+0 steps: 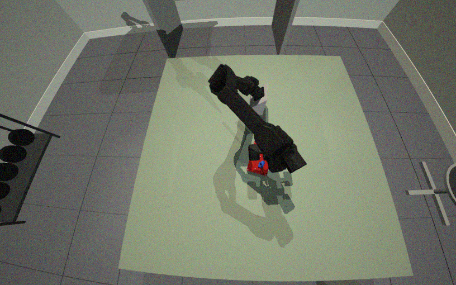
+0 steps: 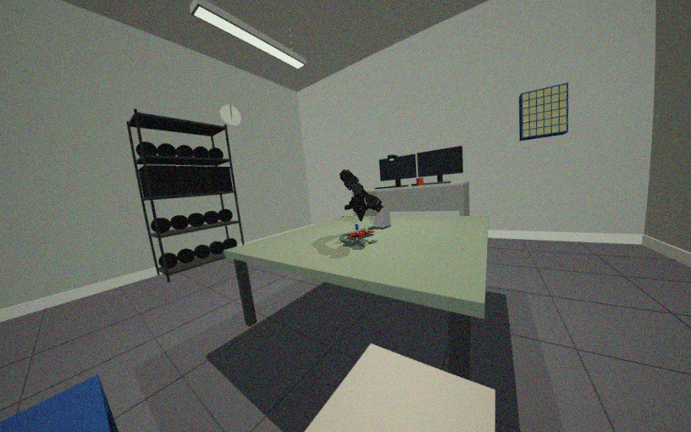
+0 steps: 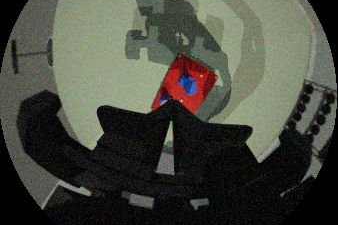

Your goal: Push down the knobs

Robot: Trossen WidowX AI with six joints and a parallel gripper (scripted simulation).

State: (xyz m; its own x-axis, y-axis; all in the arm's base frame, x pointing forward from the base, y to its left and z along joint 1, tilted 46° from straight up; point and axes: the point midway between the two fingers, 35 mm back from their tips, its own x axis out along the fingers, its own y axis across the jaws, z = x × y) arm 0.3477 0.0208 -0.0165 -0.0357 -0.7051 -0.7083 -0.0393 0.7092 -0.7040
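Right now my gripper tip is 30 mm above the blue knob, 20 mm to the left of it and 20 mm short of it.
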